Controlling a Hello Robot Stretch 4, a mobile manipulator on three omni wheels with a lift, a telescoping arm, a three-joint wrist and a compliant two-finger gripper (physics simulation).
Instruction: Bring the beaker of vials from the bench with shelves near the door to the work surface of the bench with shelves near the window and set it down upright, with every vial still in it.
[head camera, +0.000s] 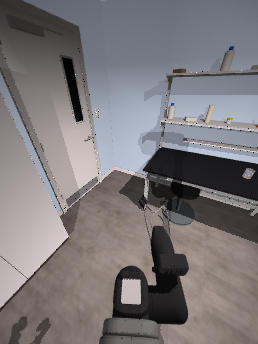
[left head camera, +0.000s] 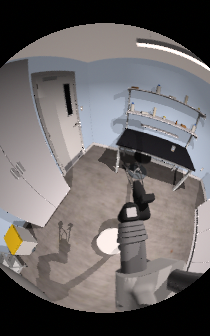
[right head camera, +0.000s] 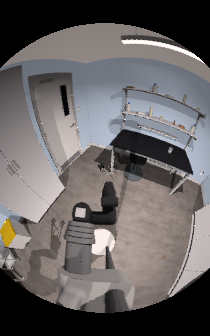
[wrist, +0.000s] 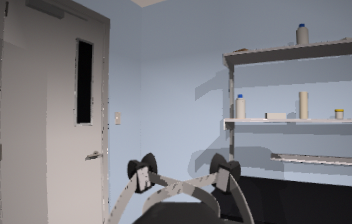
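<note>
The beaker of vials is a small, light, clear-looking vessel on the black top of the bench with shelves near the door. It stands on the right part of the top; single vials are too small to make out. My gripper is open, with nothing between its fingertips. It is in front of the bench's left end, well to the left of the beaker. The beaker does not show in the wrist view. The bench near the window does not show.
A dark round stool stands under the bench's front edge. Shelves with bottles rise above the bench top. The door and a tall cabinet are on the left. A yellow-fronted box is at the lower left.
</note>
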